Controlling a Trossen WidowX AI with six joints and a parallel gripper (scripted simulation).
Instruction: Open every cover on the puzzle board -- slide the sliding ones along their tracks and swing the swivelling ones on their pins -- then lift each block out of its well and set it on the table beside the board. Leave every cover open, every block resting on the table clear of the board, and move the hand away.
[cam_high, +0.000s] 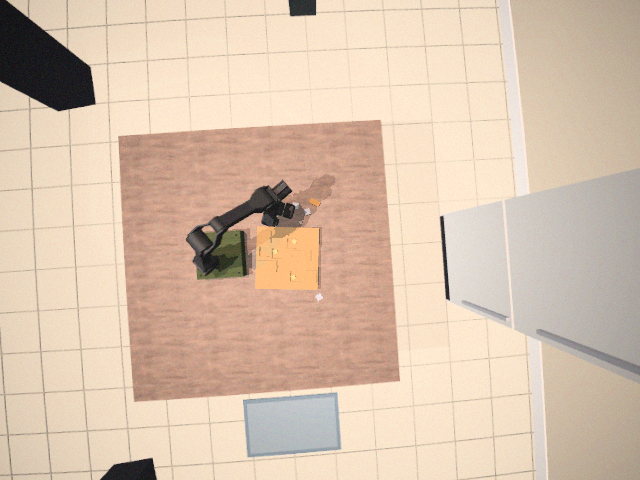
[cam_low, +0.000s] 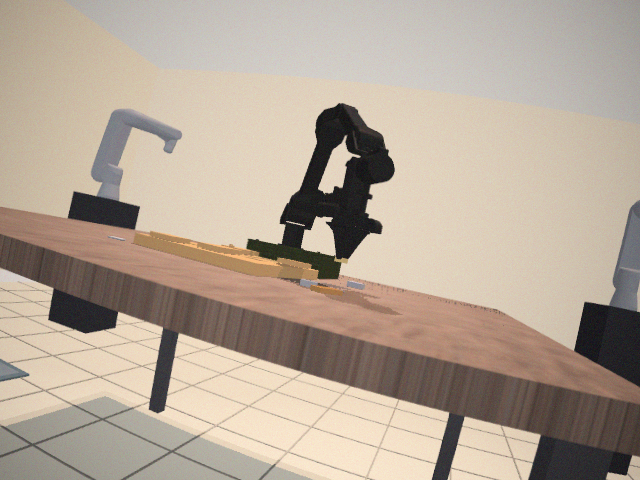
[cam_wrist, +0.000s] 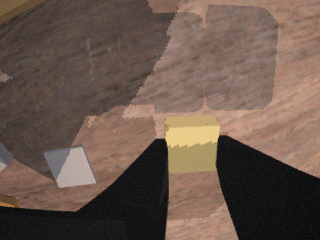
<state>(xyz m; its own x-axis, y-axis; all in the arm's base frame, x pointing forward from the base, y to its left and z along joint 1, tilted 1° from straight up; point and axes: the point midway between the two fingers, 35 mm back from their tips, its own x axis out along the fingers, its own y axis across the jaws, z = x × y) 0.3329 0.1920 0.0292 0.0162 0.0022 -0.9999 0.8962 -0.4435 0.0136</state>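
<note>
Now: the puzzle board 1 cm ahead of my gripper tip, 23 cm to the right of it and 4 cm below it.
</note>
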